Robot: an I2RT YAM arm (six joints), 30 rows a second.
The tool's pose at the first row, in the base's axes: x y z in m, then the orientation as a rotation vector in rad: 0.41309 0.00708 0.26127 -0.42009 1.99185 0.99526
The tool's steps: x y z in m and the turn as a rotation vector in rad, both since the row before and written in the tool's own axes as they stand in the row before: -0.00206 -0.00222 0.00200 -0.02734 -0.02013 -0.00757; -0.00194 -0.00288 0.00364 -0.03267 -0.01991 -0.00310; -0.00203 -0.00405 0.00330 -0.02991 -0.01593 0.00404; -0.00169 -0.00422 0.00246 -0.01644 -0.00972 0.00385; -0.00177 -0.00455 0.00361 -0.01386 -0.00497 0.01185; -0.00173 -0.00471 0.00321 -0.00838 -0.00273 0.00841; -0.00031 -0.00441 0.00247 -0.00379 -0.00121 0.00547
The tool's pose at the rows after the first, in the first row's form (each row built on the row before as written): 0.41672 0.00710 0.26120 -0.43064 1.95926 1.01921; 0.42157 0.00808 0.26030 -0.43990 1.92601 1.05099; 0.42704 0.00820 0.25909 -0.44329 1.90000 1.08406; 0.43201 0.00770 0.25776 -0.44304 1.88536 1.10319; 0.43784 0.00803 0.25609 -0.43709 1.87924 1.12481; 0.44354 0.00801 0.25436 -0.43253 1.87622 1.13868; 0.44787 0.00775 0.25175 -0.42899 1.87554 1.14605
